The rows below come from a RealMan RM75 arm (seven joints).
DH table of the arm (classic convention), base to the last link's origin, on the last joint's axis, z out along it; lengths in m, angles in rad. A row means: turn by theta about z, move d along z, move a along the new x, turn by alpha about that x. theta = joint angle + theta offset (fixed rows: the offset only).
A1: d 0.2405; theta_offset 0; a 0; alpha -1.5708
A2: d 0; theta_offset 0; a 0; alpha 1.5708
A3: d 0.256; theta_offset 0; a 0; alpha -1.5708
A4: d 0; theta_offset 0; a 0; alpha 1.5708
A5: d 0.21; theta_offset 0; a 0; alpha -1.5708
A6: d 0; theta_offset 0; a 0; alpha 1.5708
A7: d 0.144; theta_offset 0; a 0; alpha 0
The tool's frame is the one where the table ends.
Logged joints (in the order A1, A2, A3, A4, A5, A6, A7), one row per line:
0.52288 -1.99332 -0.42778 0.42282 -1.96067 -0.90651 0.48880
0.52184 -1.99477 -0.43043 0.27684 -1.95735 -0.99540 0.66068
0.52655 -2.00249 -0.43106 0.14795 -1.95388 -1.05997 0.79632
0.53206 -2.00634 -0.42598 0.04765 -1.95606 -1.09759 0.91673
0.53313 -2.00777 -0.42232 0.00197 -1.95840 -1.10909 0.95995
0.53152 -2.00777 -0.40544 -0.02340 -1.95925 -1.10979 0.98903
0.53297 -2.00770 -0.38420 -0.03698 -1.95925 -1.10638 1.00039
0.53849 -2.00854 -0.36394 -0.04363 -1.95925 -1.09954 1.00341
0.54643 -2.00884 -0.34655 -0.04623 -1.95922 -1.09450 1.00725
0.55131 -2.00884 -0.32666 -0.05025 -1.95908 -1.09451 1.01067
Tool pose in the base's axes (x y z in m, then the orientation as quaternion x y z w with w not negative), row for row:
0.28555 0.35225 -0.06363 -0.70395 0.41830 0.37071 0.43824
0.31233 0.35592 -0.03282 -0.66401 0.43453 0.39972 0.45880
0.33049 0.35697 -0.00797 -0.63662 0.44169 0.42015 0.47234
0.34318 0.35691 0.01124 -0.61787 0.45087 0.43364 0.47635
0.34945 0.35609 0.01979 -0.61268 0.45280 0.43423 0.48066
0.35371 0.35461 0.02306 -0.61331 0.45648 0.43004 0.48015
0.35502 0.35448 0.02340 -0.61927 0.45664 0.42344 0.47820
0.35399 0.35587 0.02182 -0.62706 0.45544 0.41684 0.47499
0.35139 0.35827 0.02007 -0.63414 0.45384 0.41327 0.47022
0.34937 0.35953 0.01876 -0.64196 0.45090 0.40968 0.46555
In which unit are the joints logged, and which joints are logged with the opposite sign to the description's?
The joints are logged in radians. Opposite sign: A2, A3.
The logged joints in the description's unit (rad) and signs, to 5 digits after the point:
0.52288 1.99332 0.42778 0.42282 -1.96067 -0.90651 0.48880
0.52184 1.99477 0.43043 0.27684 -1.95735 -0.99540 0.66068
0.52655 2.00249 0.43106 0.14795 -1.95388 -1.05997 0.79632
0.53206 2.00634 0.42598 0.04765 -1.95606 -1.09759 0.91673
0.53313 2.00777 0.42232 0.00197 -1.95840 -1.10909 0.95995
0.53152 2.00777 0.40544 -0.02340 -1.95925 -1.10979 0.98903
0.53297 2.00770 0.38420 -0.03698 -1.95925 -1.10638 1.00039
0.53849 2.00854 0.36394 -0.04363 -1.95925 -1.09954 1.00341
0.54643 2.00884 0.34655 -0.04623 -1.95922 -1.09450 1.00725
0.55131 2.00884 0.32666 -0.05025 -1.95908 -1.09451 1.01067

